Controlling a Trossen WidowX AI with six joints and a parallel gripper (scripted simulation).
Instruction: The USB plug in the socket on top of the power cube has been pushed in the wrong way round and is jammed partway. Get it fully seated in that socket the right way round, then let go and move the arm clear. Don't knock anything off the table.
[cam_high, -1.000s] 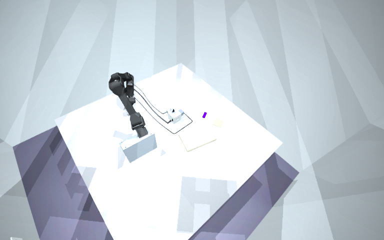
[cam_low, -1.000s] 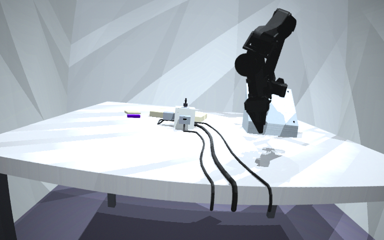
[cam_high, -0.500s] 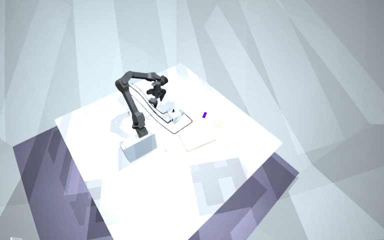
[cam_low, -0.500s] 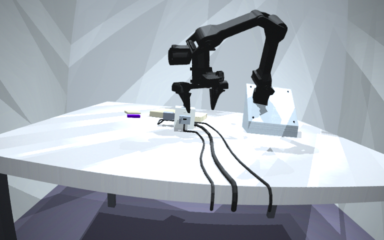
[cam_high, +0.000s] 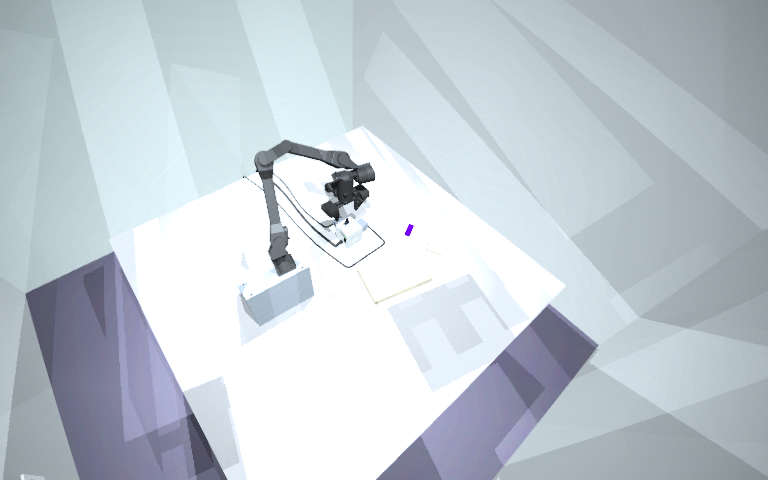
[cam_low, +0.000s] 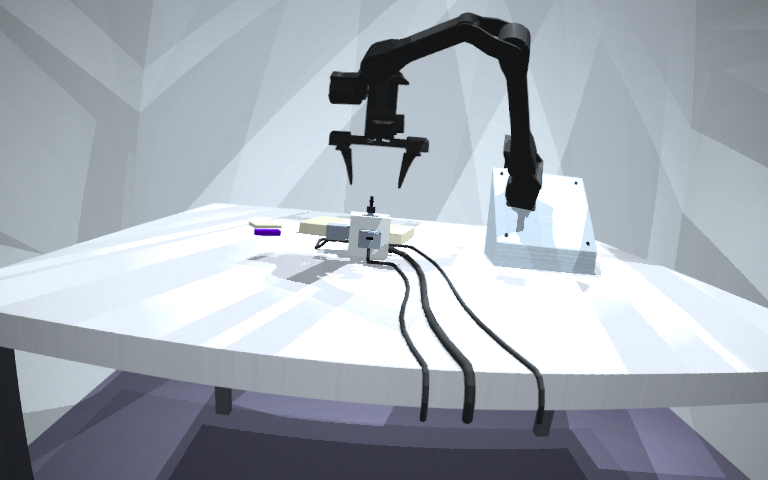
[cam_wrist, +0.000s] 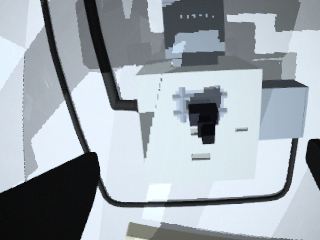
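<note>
Now: the USB plug 4 cm below my gripper tip. Round my gripper tip: purple stick 25 cm ahead, 13 cm below, 10 cm to the right.
</note>
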